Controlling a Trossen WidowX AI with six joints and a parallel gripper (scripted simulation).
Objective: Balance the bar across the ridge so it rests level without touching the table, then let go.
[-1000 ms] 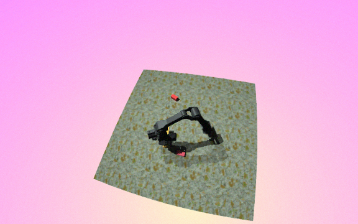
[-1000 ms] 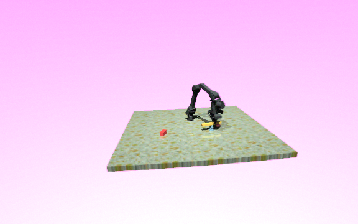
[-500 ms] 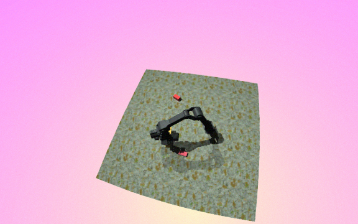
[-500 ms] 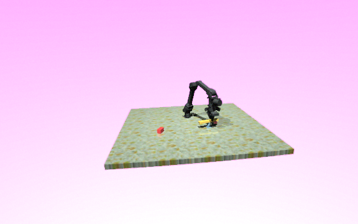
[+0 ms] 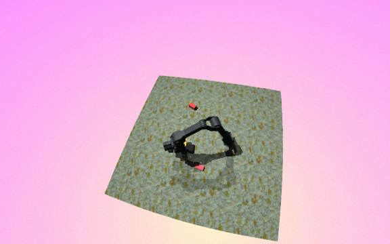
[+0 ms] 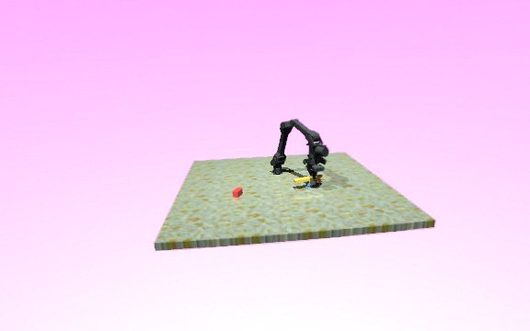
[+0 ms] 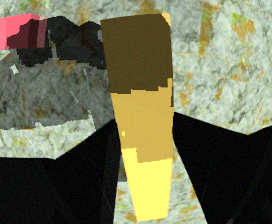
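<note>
Now: gripper tip 3 cm to the left of the yellow bar.
</note>
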